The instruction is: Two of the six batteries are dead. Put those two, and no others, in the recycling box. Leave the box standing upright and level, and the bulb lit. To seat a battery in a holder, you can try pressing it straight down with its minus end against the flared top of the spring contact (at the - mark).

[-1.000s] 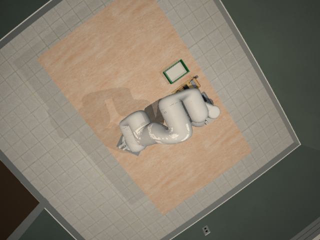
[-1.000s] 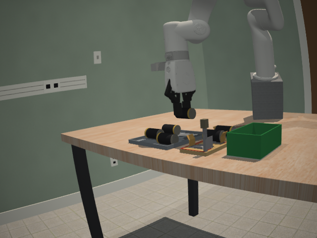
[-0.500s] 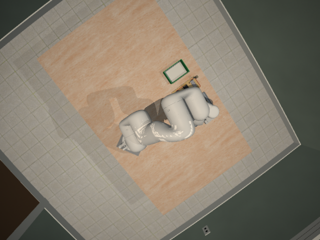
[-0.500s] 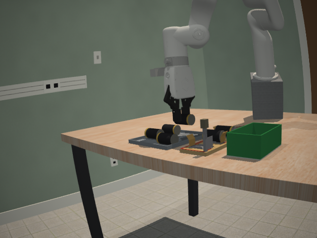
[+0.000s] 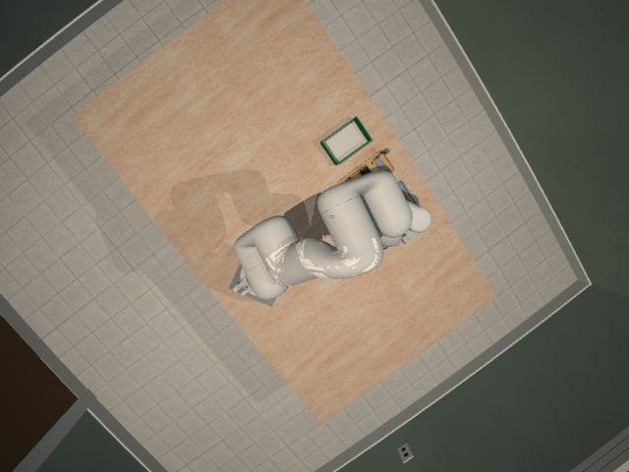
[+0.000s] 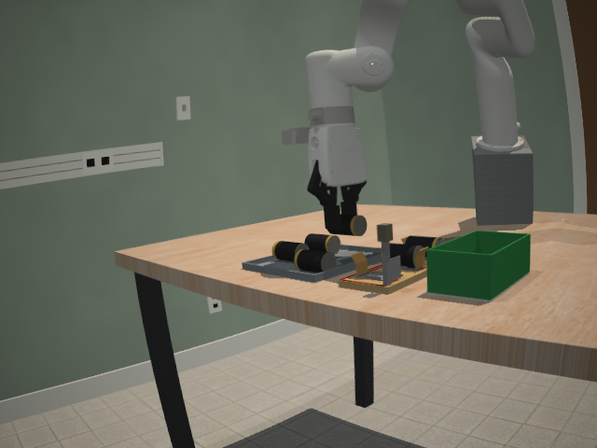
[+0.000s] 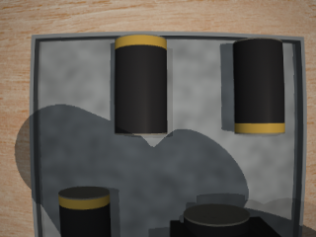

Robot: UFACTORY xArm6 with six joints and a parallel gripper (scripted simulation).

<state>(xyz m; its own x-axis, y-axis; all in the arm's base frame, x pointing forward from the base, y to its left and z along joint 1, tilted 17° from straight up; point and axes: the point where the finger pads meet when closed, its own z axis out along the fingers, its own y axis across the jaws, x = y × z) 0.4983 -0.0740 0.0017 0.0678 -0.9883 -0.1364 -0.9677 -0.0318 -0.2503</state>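
The grey tray lies 8 cm below my hand, 4 cm to the right of it and 2 cm ahead of it. Round my hand: green recycling box (29 cm to the left, 6 cm below).
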